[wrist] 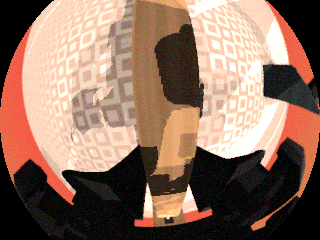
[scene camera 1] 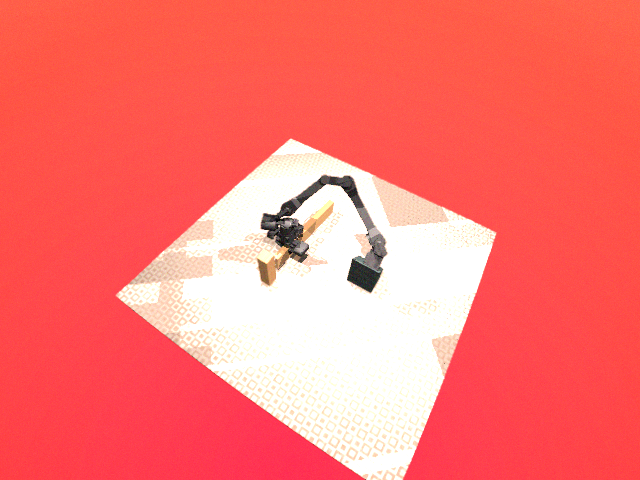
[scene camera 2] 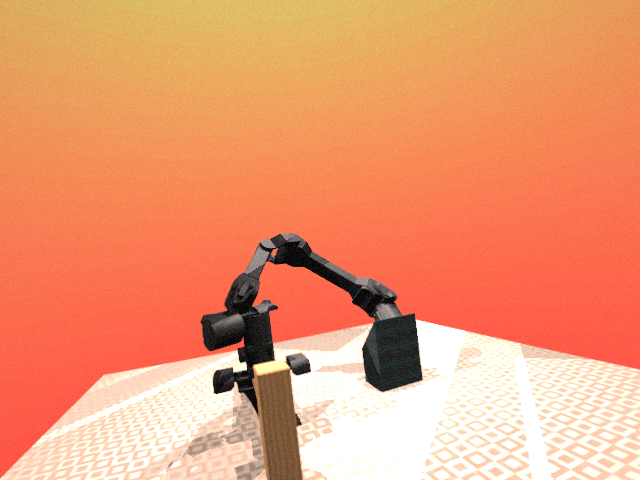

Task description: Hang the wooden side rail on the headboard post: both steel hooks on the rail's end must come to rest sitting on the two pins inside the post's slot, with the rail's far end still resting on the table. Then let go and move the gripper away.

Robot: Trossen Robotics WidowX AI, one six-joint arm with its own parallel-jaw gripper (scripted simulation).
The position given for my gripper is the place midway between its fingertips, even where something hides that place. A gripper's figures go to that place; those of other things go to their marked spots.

Labels:
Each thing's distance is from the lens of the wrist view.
my gripper (wrist: 162, 141): 10 cm
wooden side rail (wrist: 166, 89): 4 cm

